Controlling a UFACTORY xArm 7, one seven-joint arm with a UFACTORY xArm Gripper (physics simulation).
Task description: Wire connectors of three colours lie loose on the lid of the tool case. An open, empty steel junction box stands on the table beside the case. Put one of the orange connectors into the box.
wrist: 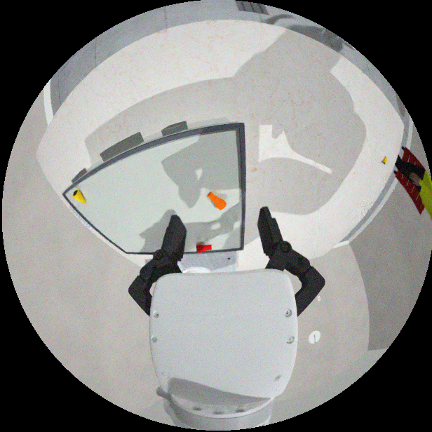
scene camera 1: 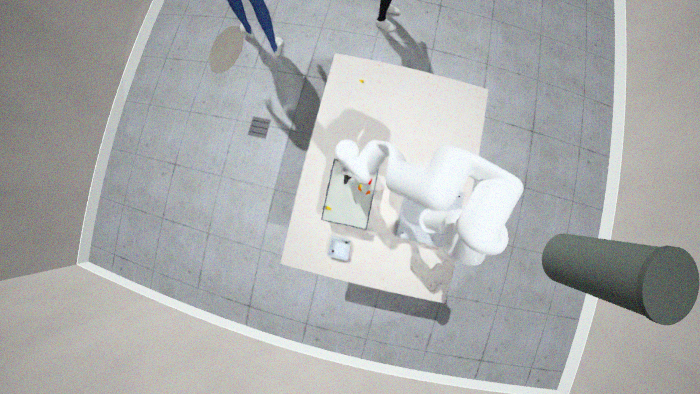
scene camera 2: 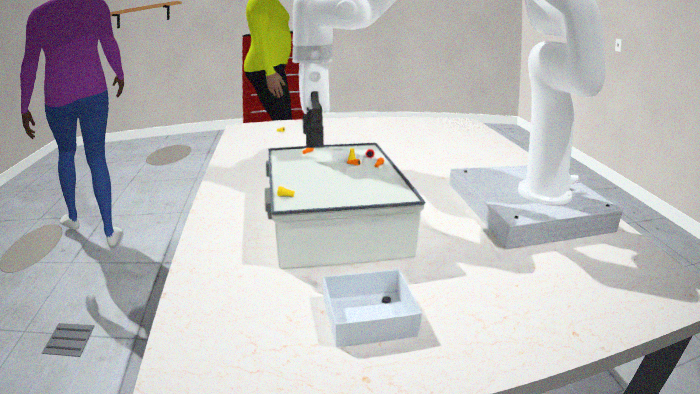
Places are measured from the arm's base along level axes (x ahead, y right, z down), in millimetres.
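Pixels of known places: gripper, fingertip midpoint: (scene camera 2: 312, 140); arm's base, origin of the base link: (scene camera 1: 431, 220) (scene camera 2: 545, 193).
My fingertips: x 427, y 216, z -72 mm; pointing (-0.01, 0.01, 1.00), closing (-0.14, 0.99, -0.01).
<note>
Ahead of a thing's pixels: the offset from my fingertips to its top centre. "spot": to the spot under its first point.
My gripper (scene camera 1: 347, 180) (scene camera 2: 314, 143) (wrist: 219, 218) is open and empty, pointing down over the far end of the tool case's lid {spot: dx +5, dy -211, dz +24 mm} (scene camera 1: 345, 212) (scene camera 2: 340, 187) (wrist: 135, 200). One orange connector {dx +10, dy -1, dz +12 mm} (scene camera 2: 308, 150) (wrist: 217, 200) lies near the lid's far edge; in the wrist view it shows just beyond the gap between the fingertips. Two more orange connectors {dx -52, dy -93, dz +12 mm} (scene camera 2: 354, 162) {dx -94, dy -108, dz +12 mm} (scene camera 2: 379, 162) lie near the lid's robot side, and the left finger seems to hide them in the wrist view. The junction box {dx +24, dy -399, dz +78 mm} (scene camera 1: 340, 249) (scene camera 2: 377, 327) stands open in front of the case; it does not show in the wrist view.
A yellow connector {dx -53, dy -80, dz -1 mm} (scene camera 2: 352, 154) and a red connector {dx -97, dy -55, dz +8 mm} (scene camera 2: 370, 153) (wrist: 204, 248) are by the two orange ones. Another yellow connector {dx +87, dy -198, dz +9 mm} (scene camera 1: 328, 208) (scene camera 2: 285, 191) (wrist: 79, 196) lies at the lid's near left corner. One more yellow connector {dx -14, dy +520, dz +101 mm} (scene camera 1: 361, 81) (scene camera 2: 281, 129) (wrist: 384, 160) lies on the table. Two people stand beyond.
</note>
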